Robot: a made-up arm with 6 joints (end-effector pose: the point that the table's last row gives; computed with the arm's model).
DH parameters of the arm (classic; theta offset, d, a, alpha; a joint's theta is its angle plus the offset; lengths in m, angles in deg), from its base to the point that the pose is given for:
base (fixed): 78.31 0 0.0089 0
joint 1: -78.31 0.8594 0.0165 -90
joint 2: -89.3 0 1.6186 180
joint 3: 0.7 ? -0.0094 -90
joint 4: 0 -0.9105 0.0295 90
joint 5: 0 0.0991 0.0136 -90
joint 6: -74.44 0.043 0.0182 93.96
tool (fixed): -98.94 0.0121 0 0
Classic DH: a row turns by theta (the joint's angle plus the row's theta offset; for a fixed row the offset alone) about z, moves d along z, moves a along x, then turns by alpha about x.
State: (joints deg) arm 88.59 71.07 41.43 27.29 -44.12 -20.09
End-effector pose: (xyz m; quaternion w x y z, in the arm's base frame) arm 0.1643 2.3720 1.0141 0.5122 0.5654 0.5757 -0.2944
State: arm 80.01 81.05 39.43 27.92 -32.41 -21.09
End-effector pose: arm 0.5111 2.2876 0.5785 0.4889 0.5759 0.5629 -0.3353
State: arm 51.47 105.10 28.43 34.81 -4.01 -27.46
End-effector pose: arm 1.2378 1.3931 -0.4076 0.3694 0.6060 0.4891 -0.5071
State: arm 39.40 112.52 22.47 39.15 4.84 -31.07
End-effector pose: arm 1.2896 0.9353 -0.6476 0.2891 0.6087 0.4517 -0.5847
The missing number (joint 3, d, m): 0.028
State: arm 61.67 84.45 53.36 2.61 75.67 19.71
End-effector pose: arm 1.2636 2.0348 0.5286 0.0892 0.7557 0.4283 0.4873
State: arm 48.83 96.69 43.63 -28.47 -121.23 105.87
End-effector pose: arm 1.5461 1.5645 -0.1275 0.0344 -0.2524 0.8992 -0.3558
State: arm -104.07 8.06 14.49 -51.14 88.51 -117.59
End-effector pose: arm -0.3529 -1.1164 2.4793 0.1551 0.3055 0.1324 0.9301
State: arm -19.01 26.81 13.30 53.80 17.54 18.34
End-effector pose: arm 1.5194 -0.5938 2.1956 0.6746 0.7314 0.0661 -0.0748
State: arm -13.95 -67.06 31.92 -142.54 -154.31 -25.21
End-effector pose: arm -1.4434 0.4022 2.4632 0.4632 0.3711 0.7473 -0.2988
